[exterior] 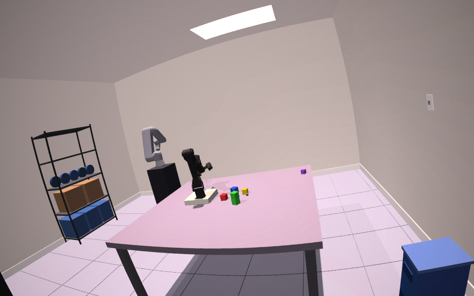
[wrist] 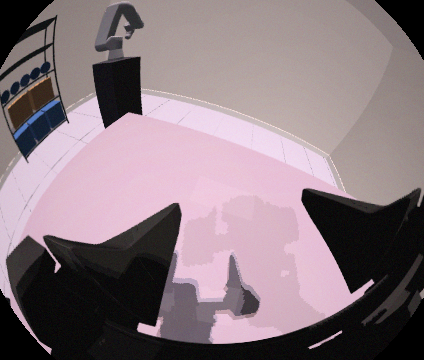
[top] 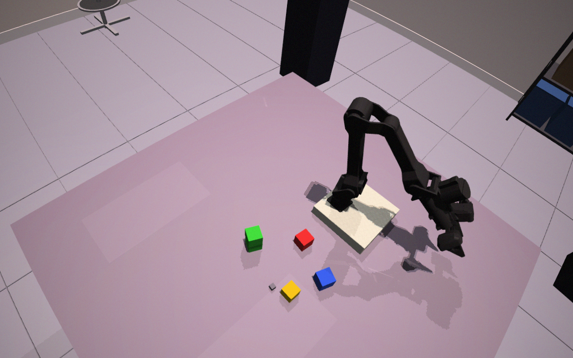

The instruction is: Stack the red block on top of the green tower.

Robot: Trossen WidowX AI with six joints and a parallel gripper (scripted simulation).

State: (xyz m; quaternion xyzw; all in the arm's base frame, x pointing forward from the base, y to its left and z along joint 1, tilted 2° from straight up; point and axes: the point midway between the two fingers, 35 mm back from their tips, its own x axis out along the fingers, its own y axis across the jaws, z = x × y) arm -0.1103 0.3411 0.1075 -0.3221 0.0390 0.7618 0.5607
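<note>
Right now the red block is 34 cm to the right of my gripper tip, 30 cm ahead of it and 12 cm below it. The rest, counted from my gripper tip: blue block 34 cm ahead, 21 cm to the right, 12 cm below; tiny grey cube 47 cm ahead, 29 cm to the right, 13 cm below; yellow block 44 cm ahead, 25 cm to the right, 12 cm below.
</note>
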